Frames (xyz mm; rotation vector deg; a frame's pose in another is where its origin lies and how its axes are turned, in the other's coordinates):
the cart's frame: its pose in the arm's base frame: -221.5 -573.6 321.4 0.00 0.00 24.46
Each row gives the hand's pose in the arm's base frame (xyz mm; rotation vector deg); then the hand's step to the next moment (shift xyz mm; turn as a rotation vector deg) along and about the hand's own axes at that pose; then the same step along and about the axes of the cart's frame.
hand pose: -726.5 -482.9 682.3 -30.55 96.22 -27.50
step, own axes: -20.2 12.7 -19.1 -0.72 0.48 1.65
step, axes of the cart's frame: -6.1 27.5 11.8 1.86 0.01 0.02
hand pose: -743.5 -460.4 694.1 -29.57 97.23 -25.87
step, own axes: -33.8 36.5 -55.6 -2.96 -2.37 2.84
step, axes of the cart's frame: -27.2 67.4 16.9 3.03 -1.72 3.21
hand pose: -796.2 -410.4 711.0 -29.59 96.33 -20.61
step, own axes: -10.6 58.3 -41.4 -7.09 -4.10 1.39
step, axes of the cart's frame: -21.1 67.8 -13.6 2.66 -0.87 7.82
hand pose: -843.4 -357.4 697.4 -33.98 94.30 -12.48
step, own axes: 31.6 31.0 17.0 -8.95 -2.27 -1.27
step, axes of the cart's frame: 11.9 9.8 -44.8 0.80 2.12 9.04
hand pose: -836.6 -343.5 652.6 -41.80 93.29 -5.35
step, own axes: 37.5 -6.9 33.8 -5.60 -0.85 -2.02
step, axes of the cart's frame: 25.0 -25.4 -36.4 -0.71 1.92 5.65
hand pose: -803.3 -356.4 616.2 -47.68 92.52 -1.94
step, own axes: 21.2 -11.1 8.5 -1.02 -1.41 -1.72
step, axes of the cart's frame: 5.5 -19.8 -15.0 -1.27 -0.78 1.94
